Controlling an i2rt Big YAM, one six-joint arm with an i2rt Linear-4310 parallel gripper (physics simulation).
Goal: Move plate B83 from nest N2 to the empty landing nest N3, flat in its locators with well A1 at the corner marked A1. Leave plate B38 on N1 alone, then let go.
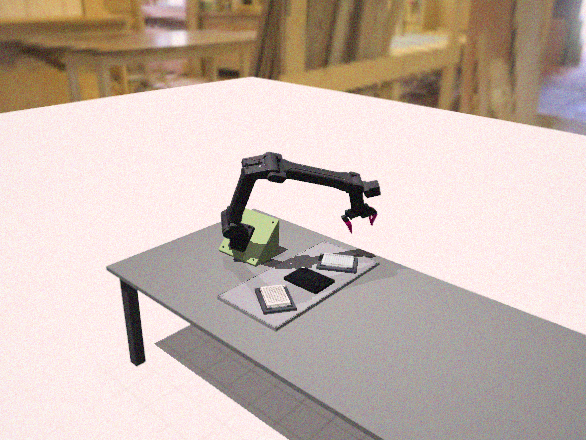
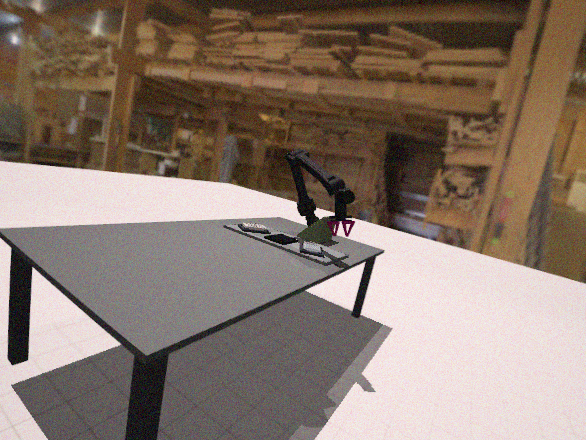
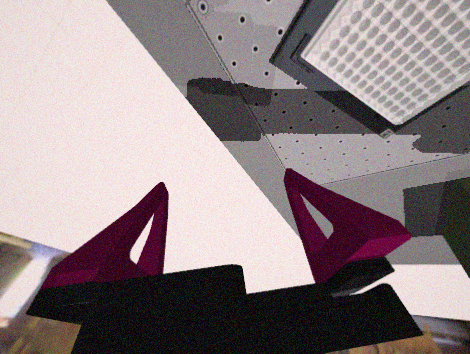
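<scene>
A white well plate (image 1: 338, 260) (image 2: 312, 248) (image 3: 395, 57) sits in a dark nest (image 3: 291, 52) at one end of the pale board. A cream well plate (image 1: 275, 295) (image 2: 254, 227) sits in a dark nest at the other end. Between them is a black nest (image 1: 309, 280) (image 2: 281, 239) with no pale plate on it. The plate and nest labels and the A1 mark are too small to read. My gripper (image 1: 361, 228) (image 2: 342, 235) (image 3: 226, 180) is open and empty, fingers pointing down, high above the board end by the white plate and offset from that plate.
The pale board (image 1: 240, 295) (image 3: 350, 156) has small holes and lies on the grey table (image 1: 450, 350) (image 2: 150, 280). A green wedge mount (image 1: 268, 241) (image 2: 314, 231) carries the arm's base beside the board. The table edge runs close to the white plate's end.
</scene>
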